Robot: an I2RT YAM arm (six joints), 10 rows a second.
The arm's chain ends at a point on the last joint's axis. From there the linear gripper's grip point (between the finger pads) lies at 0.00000 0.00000 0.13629 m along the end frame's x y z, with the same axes.
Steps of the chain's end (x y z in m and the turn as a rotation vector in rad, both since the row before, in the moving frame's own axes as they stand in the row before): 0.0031, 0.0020, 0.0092, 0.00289, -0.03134, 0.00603; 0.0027, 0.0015, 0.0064, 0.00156, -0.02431, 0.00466; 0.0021, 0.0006, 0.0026, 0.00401, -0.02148, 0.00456; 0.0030, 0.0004, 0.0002, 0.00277, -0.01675, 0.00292
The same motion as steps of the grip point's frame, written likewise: -0.0012, 0.0016, 0.0091, 0.00289, -0.03134, 0.00603; -0.0006, 0.0013, 0.0064, 0.00156, -0.02431, 0.00466; -0.0008, 0.0000, 0.0026, 0.00401, -0.02148, 0.00456; 0.0007, 0.0000, 0.0002, 0.00277, -0.01675, 0.00292
